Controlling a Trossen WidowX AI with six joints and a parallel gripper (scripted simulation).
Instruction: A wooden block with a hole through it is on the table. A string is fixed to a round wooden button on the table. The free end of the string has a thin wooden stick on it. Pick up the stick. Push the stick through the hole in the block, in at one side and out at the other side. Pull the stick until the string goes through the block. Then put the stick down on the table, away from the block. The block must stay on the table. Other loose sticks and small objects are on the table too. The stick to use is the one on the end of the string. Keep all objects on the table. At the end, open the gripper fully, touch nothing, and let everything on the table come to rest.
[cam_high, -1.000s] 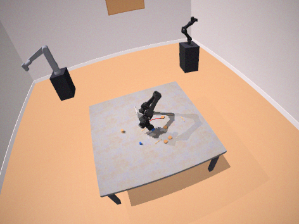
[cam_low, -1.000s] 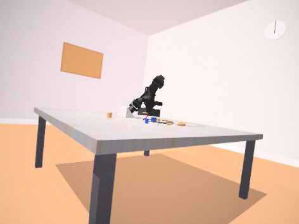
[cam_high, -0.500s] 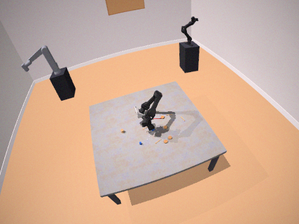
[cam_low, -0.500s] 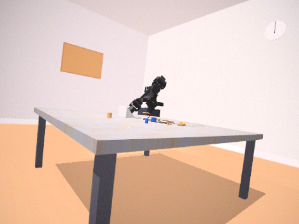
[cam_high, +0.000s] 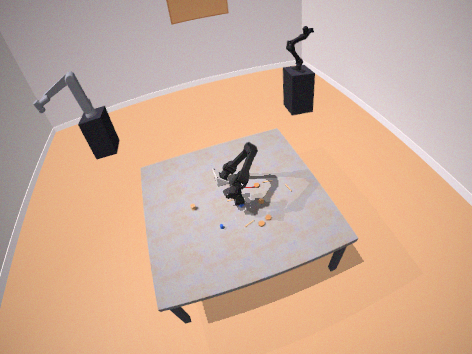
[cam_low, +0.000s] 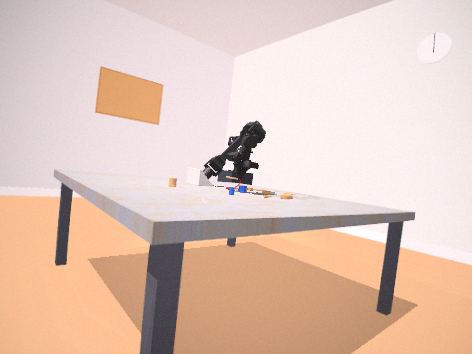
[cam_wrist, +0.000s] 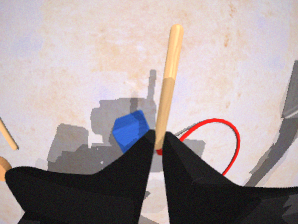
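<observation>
My gripper tip is 10 mm short of the blue block, 20 mm to the right of it and 40 mm above it. Round my gripper tip: round wooden button (130 mm behind, 170 mm to the left, 50 mm below); wooden block (50 mm behind, 310 mm to the right, 40 mm below); short stick (140 mm behind, 240 mm to the left, 60 mm below).
</observation>
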